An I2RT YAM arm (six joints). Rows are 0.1 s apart.
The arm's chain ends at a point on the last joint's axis. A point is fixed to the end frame.
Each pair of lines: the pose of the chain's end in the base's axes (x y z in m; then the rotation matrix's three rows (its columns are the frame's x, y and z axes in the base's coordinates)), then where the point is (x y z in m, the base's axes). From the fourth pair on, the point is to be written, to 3 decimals.
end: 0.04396 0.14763 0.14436; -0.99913 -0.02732 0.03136; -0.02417 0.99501 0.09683; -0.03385 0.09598 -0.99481
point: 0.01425 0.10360 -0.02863
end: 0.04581 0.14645 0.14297; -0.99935 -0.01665 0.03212; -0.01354 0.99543 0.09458; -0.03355 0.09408 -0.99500
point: 0.01559 0.10241 -0.02993
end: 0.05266 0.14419 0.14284; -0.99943 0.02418 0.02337; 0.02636 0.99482 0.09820; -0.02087 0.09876 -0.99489
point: 0.01854 0.10225 -0.02986
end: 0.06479 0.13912 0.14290; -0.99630 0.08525 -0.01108; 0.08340 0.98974 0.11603; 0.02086 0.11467 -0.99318
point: 0.021 0.103 -0.029
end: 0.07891 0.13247 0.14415; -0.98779 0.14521 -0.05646; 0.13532 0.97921 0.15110; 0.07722 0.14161 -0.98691
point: 0.025 0.104 -0.026
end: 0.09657 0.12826 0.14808; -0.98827 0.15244 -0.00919; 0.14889 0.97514 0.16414; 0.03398 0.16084 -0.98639
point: 0.050 0.103 -0.025
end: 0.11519 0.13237 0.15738; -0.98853 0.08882 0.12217; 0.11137 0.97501 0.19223; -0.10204 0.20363 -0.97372
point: 0.094 0.110 -0.021
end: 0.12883 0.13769 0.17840; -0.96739 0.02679 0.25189; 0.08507 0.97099 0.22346; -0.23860 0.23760 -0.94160
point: 0.134 0.120 -0.002
